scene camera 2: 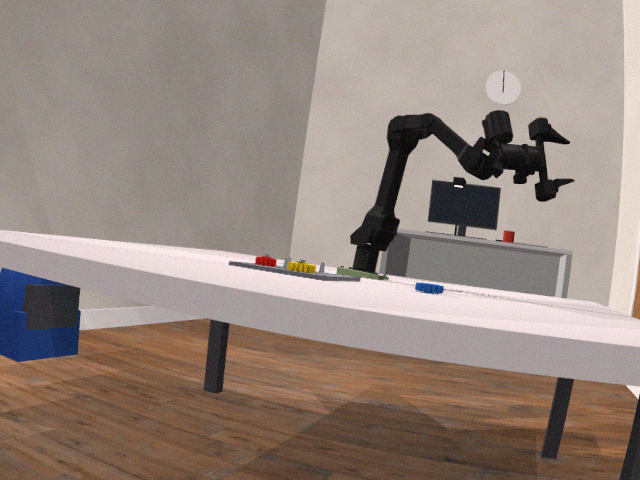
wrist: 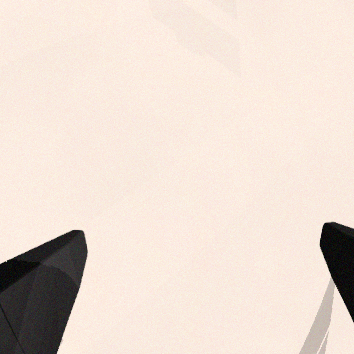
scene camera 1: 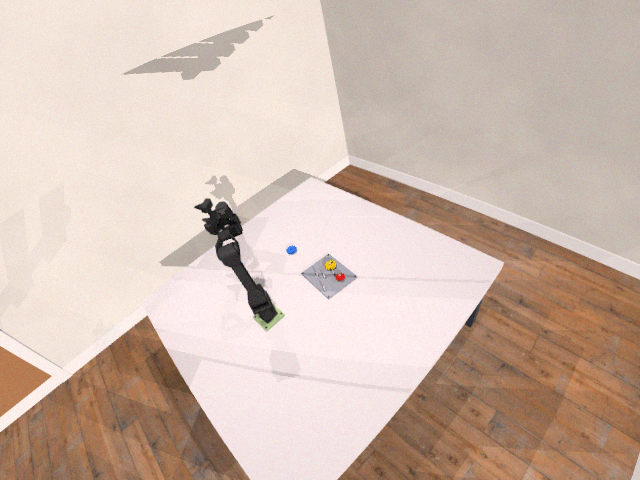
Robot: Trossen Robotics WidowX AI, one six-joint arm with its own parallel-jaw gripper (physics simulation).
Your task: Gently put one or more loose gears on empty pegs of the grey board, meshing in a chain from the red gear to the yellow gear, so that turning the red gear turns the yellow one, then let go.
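Places are measured from the arm's base along level axes (x ahead, y left, z up), in millimetres.
Where they show: gripper, fingertip midpoint: (scene camera 2: 571, 161) (wrist: 207, 240) (scene camera 1: 198, 213); arm's base, origin of the base link: (scene camera 2: 363, 271) (scene camera 1: 268, 314).
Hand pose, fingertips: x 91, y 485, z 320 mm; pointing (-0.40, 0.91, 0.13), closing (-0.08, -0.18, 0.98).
Things, the pixels of their top centre, and the offset from my fingertips. Level surfaces: height alone.
- grey board, middle of its top: (scene camera 2: 297, 258) (scene camera 1: 327, 271) dx +229, dy -557, dz -302 mm
- yellow gear, middle of its top: (scene camera 2: 302, 262) (scene camera 1: 329, 263) dx +274, dy -532, dz -307 mm
- red gear, middle of its top: (scene camera 2: 266, 256) (scene camera 1: 339, 275) dx +244, dy -617, dz -308 mm
- peg, middle of its top: (scene camera 2: 322, 262) dx +199, dy -513, dz -304 mm
- loose blue gear, middle of its top: (scene camera 2: 430, 284) (scene camera 1: 291, 249) dx +248, dy -288, dz -316 mm
- white table, its level: dz -332 mm
The grey board (scene camera 1: 311, 282) (scene camera 2: 338, 277) lies on the table. The yellow gear (scene camera 1: 330, 265) (scene camera 2: 301, 267) and the red gear (scene camera 1: 340, 277) (scene camera 2: 265, 260) sit on it, a small distance apart. Bare pegs show on the board beside them; a peg (scene camera 2: 322, 267) stands near the yellow gear. A loose blue gear (scene camera 1: 291, 250) (scene camera 2: 429, 287) lies flat on the table, apart from the board. My gripper (scene camera 2: 571, 161) (wrist: 207, 240) is open and empty. It is high above the table and off to the side, away from the gears, with the wall showing between its fingers in the wrist view.
The arm stands on a green base plate (scene camera 1: 279, 315) (scene camera 2: 343, 272) on the white table (scene camera 1: 320, 413), near the board. A cream wall is close behind the gripper in scene camera 1. A desk with a monitor (scene camera 2: 464, 204) and a red cup (scene camera 2: 508, 236) stands in the background.
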